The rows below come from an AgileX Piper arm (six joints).
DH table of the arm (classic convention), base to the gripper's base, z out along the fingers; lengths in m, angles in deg. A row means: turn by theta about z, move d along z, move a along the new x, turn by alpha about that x. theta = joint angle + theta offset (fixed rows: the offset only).
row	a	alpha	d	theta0
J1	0	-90	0.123	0
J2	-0.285	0	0	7.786
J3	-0.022	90	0	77.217
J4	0	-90	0.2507	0
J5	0	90	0	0
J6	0	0	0.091	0
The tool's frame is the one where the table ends.
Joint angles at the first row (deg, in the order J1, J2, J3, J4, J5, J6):
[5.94 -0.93 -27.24 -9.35 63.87 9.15]
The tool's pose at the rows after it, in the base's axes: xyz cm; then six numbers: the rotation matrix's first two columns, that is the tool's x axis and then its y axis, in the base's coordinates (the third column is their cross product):
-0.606, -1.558, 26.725, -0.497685, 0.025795, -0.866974, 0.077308, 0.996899, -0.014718
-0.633, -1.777, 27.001, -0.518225, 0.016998, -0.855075, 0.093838, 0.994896, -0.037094
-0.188, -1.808, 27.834, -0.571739, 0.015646, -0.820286, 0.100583, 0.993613, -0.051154
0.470, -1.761, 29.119, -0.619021, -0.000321, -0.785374, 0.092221, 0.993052, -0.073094
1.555, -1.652, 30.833, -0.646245, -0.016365, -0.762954, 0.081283, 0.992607, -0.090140
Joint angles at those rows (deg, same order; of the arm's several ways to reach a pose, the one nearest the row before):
[5.94 -0.93 -27.24 -10.49 63.87 9.15]
[5.95 0.07 -28.11 -11.88 65.27 9.15]
[5.94 3.95 -30.30 -12.23 67.33 9.15]
[5.95 8.64 -33.40 -12.23 69.03 8.17]
[5.95 14.06 -37.17 -12.23 69.33 7.34]

